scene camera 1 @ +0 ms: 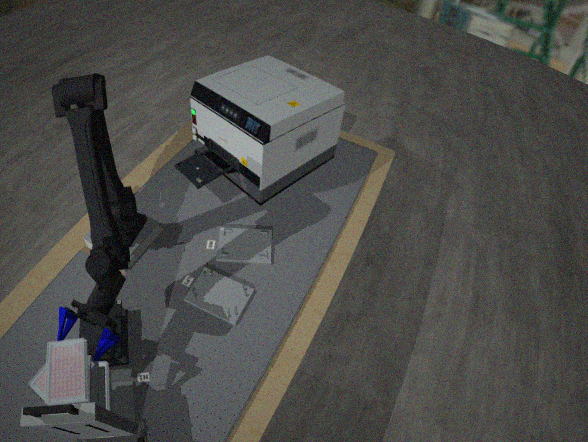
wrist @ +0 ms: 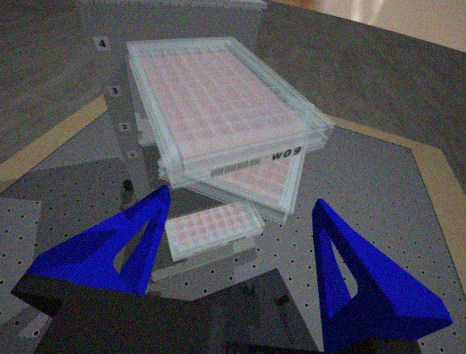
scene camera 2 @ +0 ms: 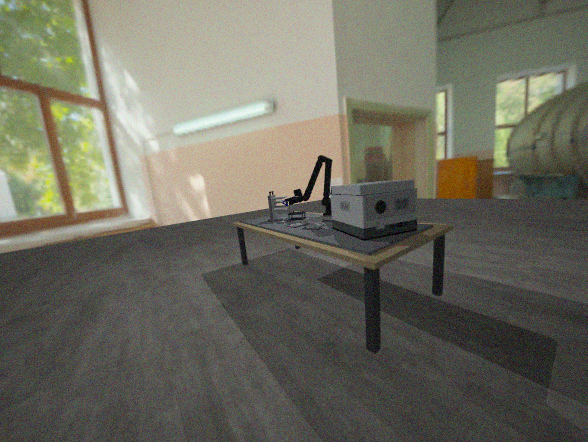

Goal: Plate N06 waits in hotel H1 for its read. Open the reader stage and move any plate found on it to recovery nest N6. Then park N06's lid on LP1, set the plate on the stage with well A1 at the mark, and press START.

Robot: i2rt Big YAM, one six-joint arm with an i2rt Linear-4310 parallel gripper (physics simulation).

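Where they show: gripper, fingertip midpoint: (scene camera 1: 76,352) (wrist: 240,198) (scene camera 2: 286,201); arm's base, origin of the base link: (scene camera 1: 128,228) (scene camera 2: 330,214).
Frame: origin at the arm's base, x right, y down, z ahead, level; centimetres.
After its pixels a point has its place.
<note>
My gripper (scene camera 1: 77,350) {z 16.5, x 42.3, y -14.1 cm} (scene camera 2: 285,203) {z 16.5, x 42.3, y -14.1 cm} (wrist: 240,198) {z 16.5, x 42.3, y -14.1 cm} is open and empty, its blue fingers pointing at hotel H1 (scene camera 1: 114,422) {z 30.6, x 51.5, y -11.2 cm} (wrist: 175,22) {z 24.0, x 53.1, y -20.3 cm}. In the wrist view the hotel holds a top plate marked W09 (wrist: 220,100) {z 18.7, x 44.2, y -19.5 cm}, a plate turned askew under it (wrist: 270,182) {z 15.0, x 42.8, y -15.6 cm}, and a low plate (wrist: 215,229) {z 17.9, x 43.0, y -8.0 cm} seen between and beyond the fingers, its label unreadable. The white reader (scene camera 1: 305,135) {z 43.7, x -44.1, y -16.4 cm} (scene camera 2: 375,207) {z 45.9, x -66.2, y -14.2 cm} has its dark stage (scene camera 1: 192,170) {z 11.6, x -25.1, y -6.5 cm} out at the front; no plate shows on it. Two flat grey nests (scene camera 1: 257,245) {z 40.0, x -10.9, y 2.7 cm} (scene camera 1: 220,295) {z 36.1, x 8.8, y 2.8 cm} lie on the mat; their labels are too blurred to read.
A small green light (scene camera 1: 193,111) {z 2.6, x -44.0, y -16.3 cm} shows on the reader's front left edge. The arm (scene camera 1: 95,165) {z 10.0, x 10.5, y -37.9 cm} (scene camera 2: 327,182) {z 2.8, x -1.2, y -29.7 cm} rises between the hotel and the reader. A pale flat piece (scene camera 1: 145,246) {z 6.8, x 1.7, y 3.8 cm} is partly hidden behind it. The table (scene camera 1: 310,305) {z 60.3, x 2.0, y 5.1 cm} (scene camera 2: 300,243) {z 69.8, x -27.9, y 5.8 cm} has a wooden border.
</note>
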